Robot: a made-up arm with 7 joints.
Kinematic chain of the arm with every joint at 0, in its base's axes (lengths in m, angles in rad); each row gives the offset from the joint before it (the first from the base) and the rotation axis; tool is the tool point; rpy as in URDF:
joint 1: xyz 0 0 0.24 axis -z
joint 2: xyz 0 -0.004 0.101 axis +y
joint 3: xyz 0 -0.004 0.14 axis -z
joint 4: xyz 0 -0.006 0.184 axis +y
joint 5: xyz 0 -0.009 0.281 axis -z
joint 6: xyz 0 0 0.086 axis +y
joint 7: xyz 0 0 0.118 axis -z
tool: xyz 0 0 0 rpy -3.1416 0 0
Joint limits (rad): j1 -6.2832..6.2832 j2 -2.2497..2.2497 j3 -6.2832..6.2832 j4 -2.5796..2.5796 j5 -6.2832..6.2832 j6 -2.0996..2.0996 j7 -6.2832..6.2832
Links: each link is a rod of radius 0.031 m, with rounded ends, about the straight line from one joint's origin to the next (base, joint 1, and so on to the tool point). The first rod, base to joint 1, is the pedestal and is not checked.
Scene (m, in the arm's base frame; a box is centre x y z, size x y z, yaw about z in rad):
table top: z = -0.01
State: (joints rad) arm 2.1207 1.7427 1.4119 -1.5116 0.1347 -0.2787 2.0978
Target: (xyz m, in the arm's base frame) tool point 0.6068 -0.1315 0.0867
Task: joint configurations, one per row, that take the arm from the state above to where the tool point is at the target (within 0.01 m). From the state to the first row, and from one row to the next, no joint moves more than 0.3 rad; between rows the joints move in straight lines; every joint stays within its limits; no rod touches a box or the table.
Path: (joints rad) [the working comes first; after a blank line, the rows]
Joints at the target: 1.0022 2.0570 1.6446 -1.1537 0.1421 -0.1350 2.0978
Straight joint move there: clear.

1: 1.8411 1.8213 1.4701 -1.4221 0.1365 -0.2428 2.0978
2: 1.5615 1.8999 1.5282 -1.3327 0.1384 -0.2068 2.0978
3: 1.2819 1.9785 1.5864 -1.2432 0.1402 -0.1709 2.0978
4: 1.0022 2.0570 1.6446 -1.1537 0.1421 -0.1350 2.0978

